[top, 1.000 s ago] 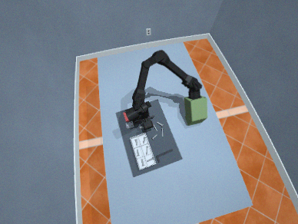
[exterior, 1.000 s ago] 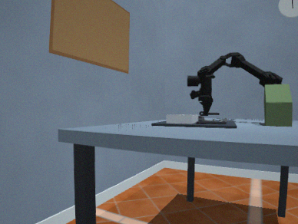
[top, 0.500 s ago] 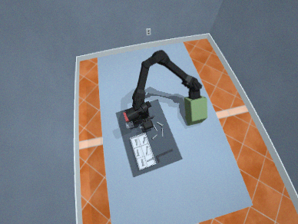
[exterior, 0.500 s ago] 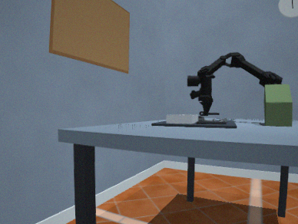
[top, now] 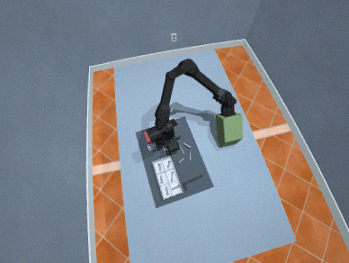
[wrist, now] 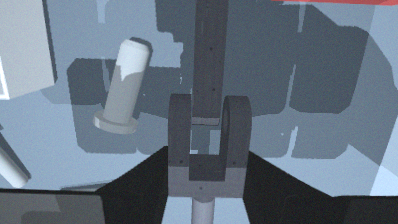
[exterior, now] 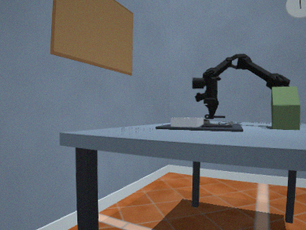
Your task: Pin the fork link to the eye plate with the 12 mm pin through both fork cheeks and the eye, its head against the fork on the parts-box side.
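Right now the eye plate is 4 cm ahead of my hand and 5 cm below it. Round my hand: thick headed pin (3 cm ahead, 5 cm to the left, 5 cm below); then dark mat (2 cm ahead, 10 cm to the left, 7 cm below); then thin headed pin (5 cm behind, 7 cm to the left, 6 cm below).
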